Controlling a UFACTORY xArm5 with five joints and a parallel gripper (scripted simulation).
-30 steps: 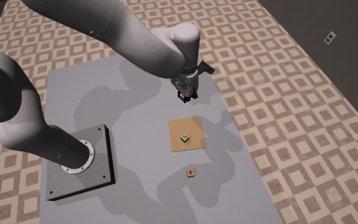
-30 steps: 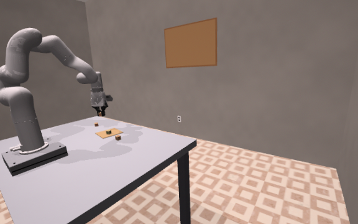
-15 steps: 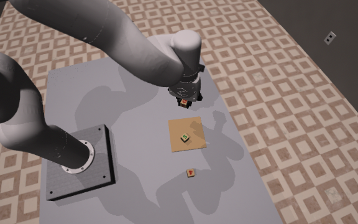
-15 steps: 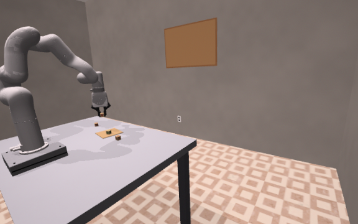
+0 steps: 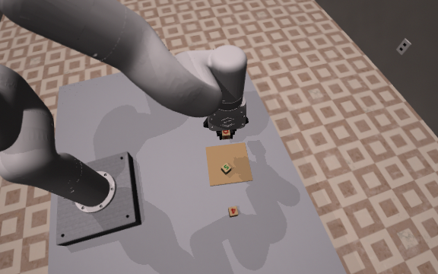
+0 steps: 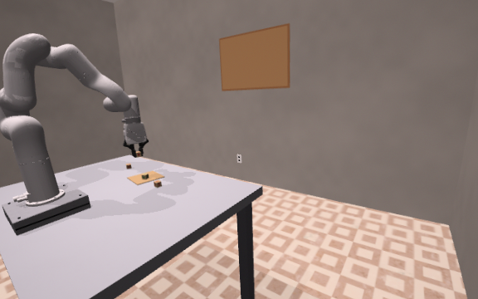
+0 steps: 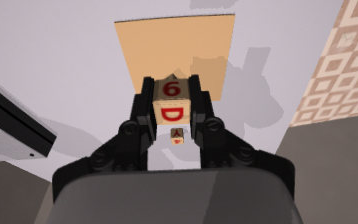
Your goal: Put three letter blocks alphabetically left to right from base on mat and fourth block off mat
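Now: the tan mat 1 cm ahead of my hand, 5 cm to the right of it and 12 cm below it. The rest, counted from my hand: wooden letter block: 1 cm below.
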